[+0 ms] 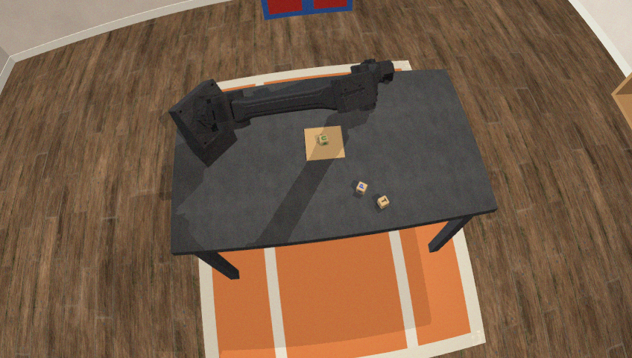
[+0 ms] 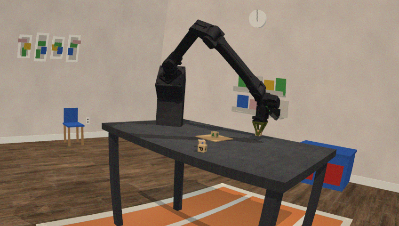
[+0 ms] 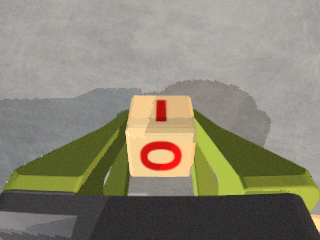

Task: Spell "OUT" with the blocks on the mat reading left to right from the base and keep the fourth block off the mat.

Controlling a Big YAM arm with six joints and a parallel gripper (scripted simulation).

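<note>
The green-lettered block is 21 cm behind my hand, 10 cm to the right of it and 2 cm below it. From my hand the other things lie so: O block (right at my hand); P block (33 cm to the right, 17 cm behind, 3 cm below); tan mat (21 cm behind, 10 cm to the right, 4 cm below).
</note>
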